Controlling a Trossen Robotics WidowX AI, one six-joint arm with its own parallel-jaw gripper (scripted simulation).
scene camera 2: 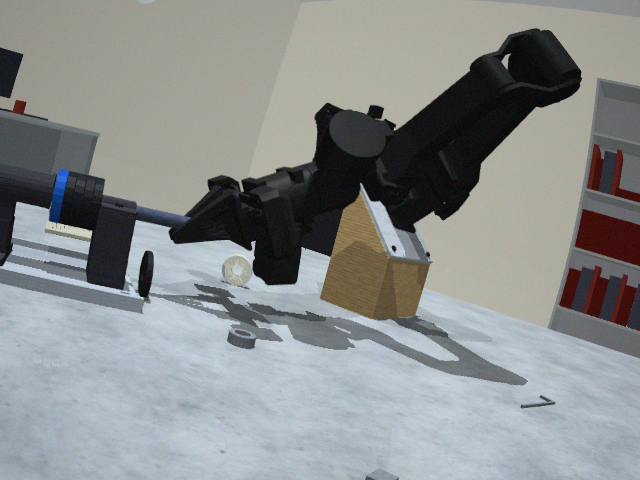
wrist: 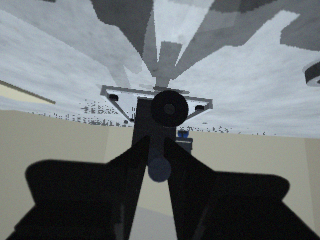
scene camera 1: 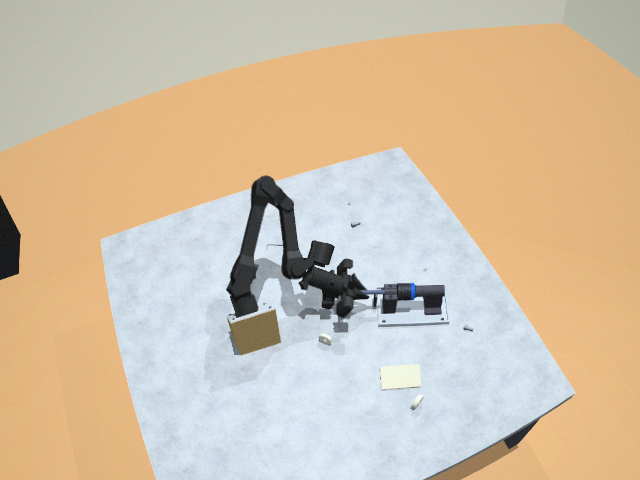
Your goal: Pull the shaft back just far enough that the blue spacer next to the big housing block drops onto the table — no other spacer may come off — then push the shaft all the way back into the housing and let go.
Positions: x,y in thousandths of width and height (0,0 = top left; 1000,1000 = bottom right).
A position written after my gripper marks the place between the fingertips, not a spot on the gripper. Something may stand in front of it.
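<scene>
Scene camera 1 gives me a cream card (scene camera 1: 637,784), and with it my gripper (scene camera 1: 576,616). In scene camera 2 I see my gripper (scene camera 2: 268,495) again, this time together with a dark shaft (scene camera 2: 230,449). The wrist view has a black disc (wrist: 511,410), and there too I see my gripper (wrist: 489,585).
</scene>
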